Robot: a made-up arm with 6 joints.
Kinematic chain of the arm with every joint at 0, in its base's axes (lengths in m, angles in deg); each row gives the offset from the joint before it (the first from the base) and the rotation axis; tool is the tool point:
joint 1: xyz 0 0 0.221 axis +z
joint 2: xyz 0 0 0 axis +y
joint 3: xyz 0 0 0.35 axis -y
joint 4: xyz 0 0 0 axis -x
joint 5: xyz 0.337 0 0 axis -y
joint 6: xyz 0 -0.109 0 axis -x
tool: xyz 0 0 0
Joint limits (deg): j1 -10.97..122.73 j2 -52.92..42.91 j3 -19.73..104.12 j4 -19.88..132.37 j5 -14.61..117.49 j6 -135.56..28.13
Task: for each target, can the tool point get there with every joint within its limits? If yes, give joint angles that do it. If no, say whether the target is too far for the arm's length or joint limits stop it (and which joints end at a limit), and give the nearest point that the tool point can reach.
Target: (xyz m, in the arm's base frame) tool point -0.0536 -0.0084 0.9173
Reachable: yes | joints 29.50 -11.37 58.01 100.07 21.75 -10.61
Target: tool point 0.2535 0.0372 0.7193
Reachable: yes | joints 30.23 -10.91 7.20 28.79 95.70 -0.44
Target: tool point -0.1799 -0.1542 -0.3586
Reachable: no: joint limits stop it (at a limit: joint 1, joint 2, joint 3, joint 4) | nearest point 0.3342 -0.1692 0.1610 | short by 0.731 m
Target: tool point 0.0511 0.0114 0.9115
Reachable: yes | joints 34.66 -6.38 51.67 79.60 53.47 -31.95
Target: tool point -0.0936 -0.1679 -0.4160
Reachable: no: joint limits stop it (at a limit: joint 1, joint 2, joint 3, joint 4) | nearest point 0.3342 -0.1692 0.1610 | short by 0.718 m
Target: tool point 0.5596 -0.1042 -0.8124
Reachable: no: too far | nearest point 0.3682 -0.0686 0.1610 | short by 0.993 m
